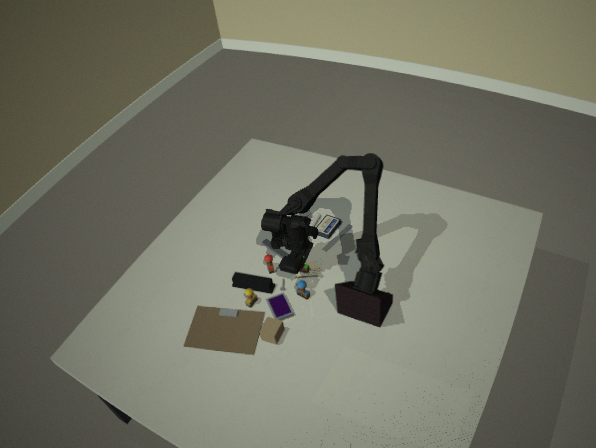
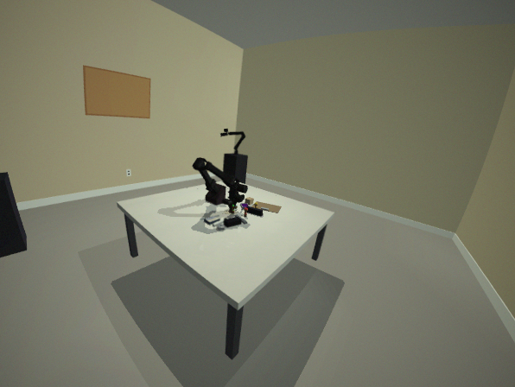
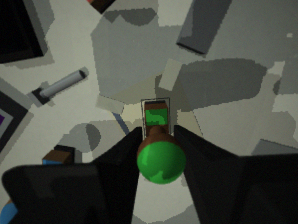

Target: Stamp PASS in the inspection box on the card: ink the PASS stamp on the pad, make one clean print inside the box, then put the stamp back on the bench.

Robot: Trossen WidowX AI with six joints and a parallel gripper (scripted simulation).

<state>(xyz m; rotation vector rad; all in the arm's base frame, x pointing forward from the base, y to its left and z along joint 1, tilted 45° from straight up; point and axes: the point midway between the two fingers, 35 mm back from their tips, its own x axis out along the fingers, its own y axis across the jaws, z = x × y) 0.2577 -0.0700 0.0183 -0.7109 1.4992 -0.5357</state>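
My gripper tip is right at the green-knobbed stamp. Also, from my gripper tip: cream card: 10 mm behind, 20 mm below; then blue-knobbed stamp: 50 mm behind, 90 mm to the left; then bolt: 20 mm ahead, 90 mm to the left, 20 mm below.
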